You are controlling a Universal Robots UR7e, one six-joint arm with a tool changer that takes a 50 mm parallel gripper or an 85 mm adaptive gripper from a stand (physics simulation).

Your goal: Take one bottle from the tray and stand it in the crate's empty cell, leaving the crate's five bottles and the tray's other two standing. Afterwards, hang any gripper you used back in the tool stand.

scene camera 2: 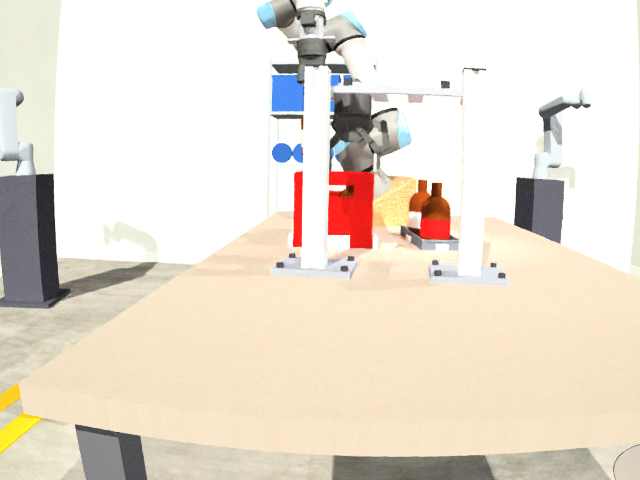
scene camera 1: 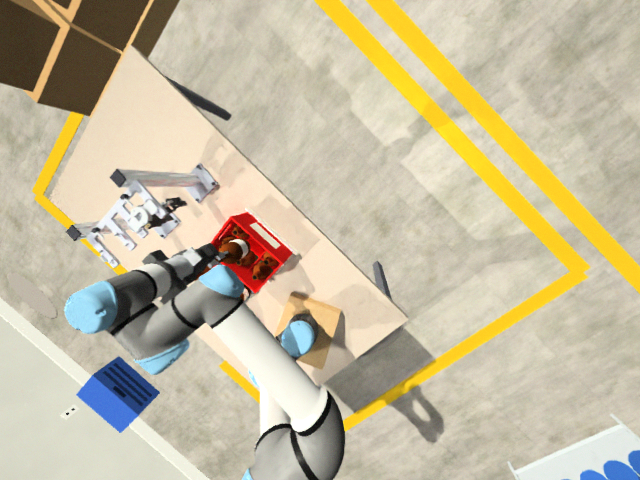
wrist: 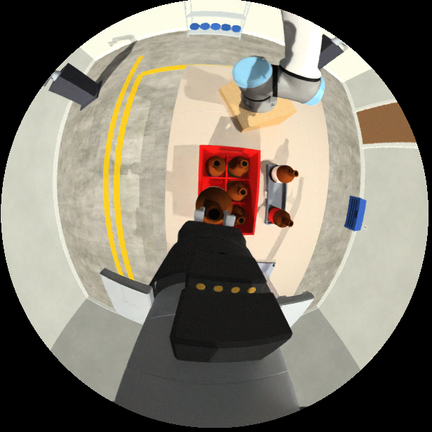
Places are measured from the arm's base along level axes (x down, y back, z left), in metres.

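Pixels of known places: hand at its tool point: (scene camera 2: 311, 34).
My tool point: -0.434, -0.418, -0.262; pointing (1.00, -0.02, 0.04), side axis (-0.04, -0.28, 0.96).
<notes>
Behind a point stands the place of what it marks, as x, y, z.
My gripper (scene camera 1: 219, 254) (wrist: 214, 217) is shut on a brown bottle (scene camera 1: 235, 249) @[-0.217, -0.381, -0.276] (wrist: 212, 200) at its neck, above the red crate (scene camera 1: 283, 251) @[0.019, -0.266, -0.266] (scene camera 2: 361, 222) @[0.040, -0.528, -0.147] (wrist: 255, 200). In scene camera 2 a stand post hides most of the held bottle. In the wrist view bottles stand in the crate's two far cells, its middle right cell and its near right cell. The middle left cell (wrist: 213, 184) shows bare red, partly covered by the held bottle, which hides the near left cell. The grey tray (scene camera 2: 434, 245) @[0.089, -0.568, 0.024] (wrist: 276, 195) holds a white-label bottle (scene camera 2: 417, 214) @[0.036, -0.368, 0.044] (wrist: 284, 174) and a red-label bottle (scene camera 2: 435, 222) @[0.035, -0.560, 0.027] (wrist: 280, 217), both standing.
The tool stand (scene camera 1: 155, 178) @[-0.159, -0.769, -0.302] (scene camera 2: 471, 180) @[-0.076, -0.883, -0.028] is beside the crate, with a dark adaptive gripper (scene camera 1: 160, 215) (scene camera 2: 353, 124) hanging in it. The arm's wooden base block (scene camera 1: 330, 320) @[0.042, 0.084, -0.101] (wrist: 240, 117) is beyond the crate. The arm passes over the tray side in scene camera 1.
</notes>
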